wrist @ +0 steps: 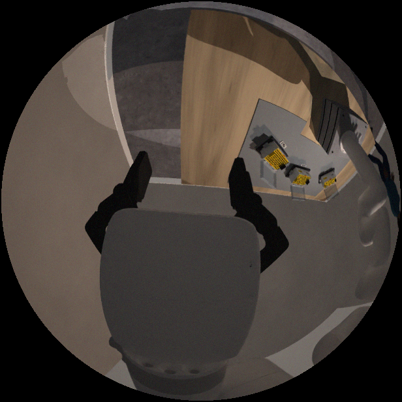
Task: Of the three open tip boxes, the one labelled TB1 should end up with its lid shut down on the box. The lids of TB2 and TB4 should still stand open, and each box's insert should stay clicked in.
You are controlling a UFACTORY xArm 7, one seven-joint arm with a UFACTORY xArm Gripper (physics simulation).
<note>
I see my gripper [189, 162] and a grey mat [268, 120].
</note>
